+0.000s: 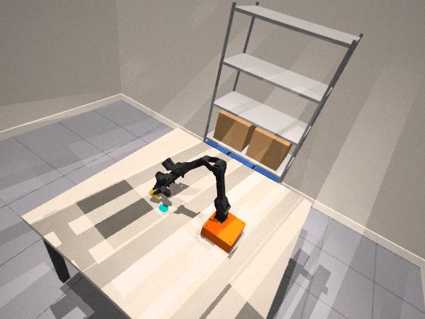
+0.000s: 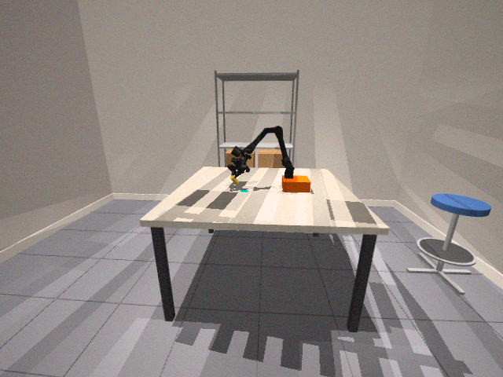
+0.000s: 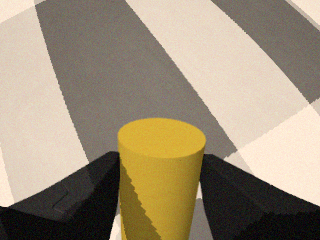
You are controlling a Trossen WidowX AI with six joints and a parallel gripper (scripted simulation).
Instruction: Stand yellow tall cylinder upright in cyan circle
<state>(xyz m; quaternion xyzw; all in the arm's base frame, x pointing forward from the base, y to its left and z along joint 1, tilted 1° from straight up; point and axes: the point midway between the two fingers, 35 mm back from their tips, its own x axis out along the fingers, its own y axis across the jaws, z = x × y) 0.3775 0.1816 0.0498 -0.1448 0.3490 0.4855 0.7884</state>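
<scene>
Now: the cyan circle 70 mm behind my gripper tip, 30 mm to the right of it and 110 mm below it. Round my gripper tip: yellow tall cylinder 10 mm behind, 10 mm to the right, 20 mm below.
</scene>
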